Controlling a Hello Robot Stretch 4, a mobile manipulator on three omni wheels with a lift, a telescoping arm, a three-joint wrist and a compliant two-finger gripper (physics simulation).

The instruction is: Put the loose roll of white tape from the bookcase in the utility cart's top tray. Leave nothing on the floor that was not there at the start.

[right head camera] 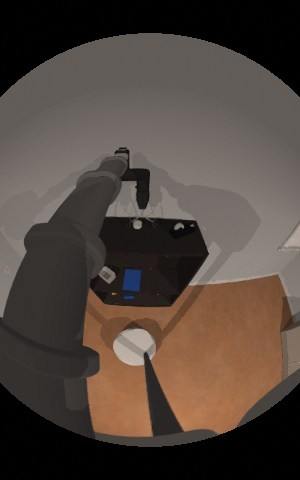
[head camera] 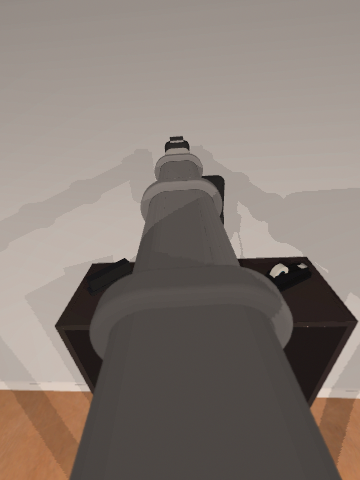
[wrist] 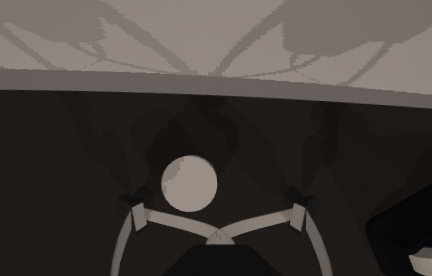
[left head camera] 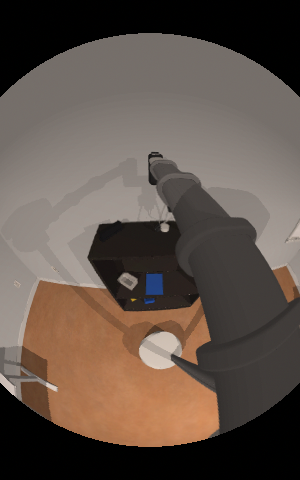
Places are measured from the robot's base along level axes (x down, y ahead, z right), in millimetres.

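Where they show: gripper, fingertip midpoint: [right head camera: 141,227] [wrist: 218,202] [left head camera: 169,230]; robot's base at its link origin: [right head camera: 135,345] [left head camera: 159,349].
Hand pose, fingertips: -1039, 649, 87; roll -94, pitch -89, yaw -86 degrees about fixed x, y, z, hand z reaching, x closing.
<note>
Each offset is from my fingertips to the centre of the thing, as dx, dy, dz.
The loose white roll {-6, +21, -26} [left head camera: 164,227] [right head camera: 137,224] [wrist: 189,183] lies flat on top of the dark bookcase [head camera: 322,305] [left head camera: 125,245] [right head camera: 172,244] [wrist: 60,225], near the back wall. My gripper [right head camera: 143,223] [wrist: 218,202] is open above the bookcase top, pointing down. In the wrist view the roll is left of the gripper's centre line, closer to the left fingertip and slightly beyond the line between the tips. Nothing is held. In the head camera view my arm hides the roll and gripper. The utility cart cannot be made out for certain.
A black tape dispenser {-28, -23, +235} [head camera: 296,279] [right head camera: 186,231] [wrist: 382,225] with white tape stands right of the roll. A long black object {-21, +13, -338} [head camera: 109,276] [left head camera: 111,230] lies at the left. A white round-topped object [left head camera: 160,350] [right head camera: 134,347] stands on the floor before the bookcase.
</note>
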